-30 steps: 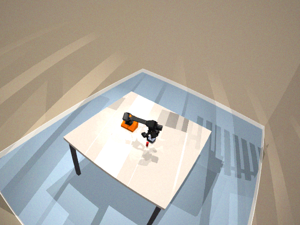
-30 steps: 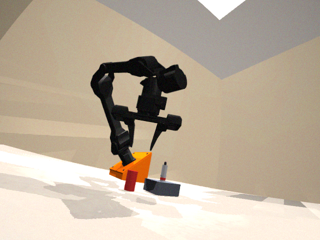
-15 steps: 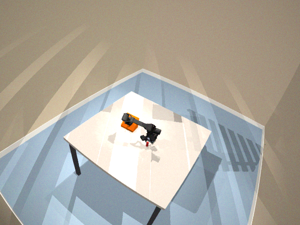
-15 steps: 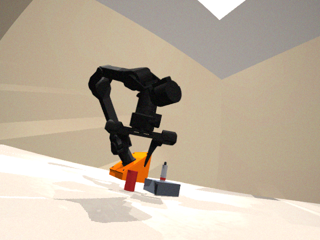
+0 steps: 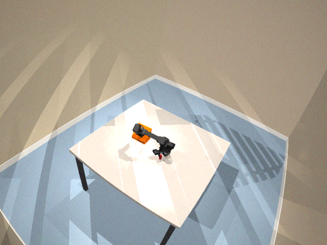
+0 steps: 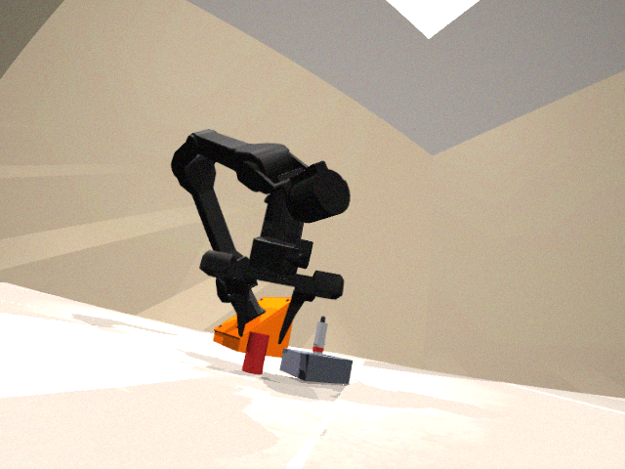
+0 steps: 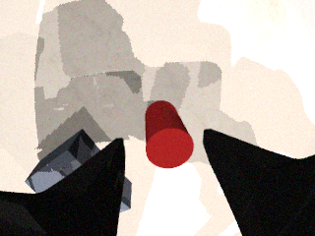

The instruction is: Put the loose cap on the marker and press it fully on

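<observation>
My gripper tip is 20 mm above the red cap. The rest, counted from my gripper tip: grey holder block 30 mm behind, 100 mm to the left, 20 mm below.
</observation>
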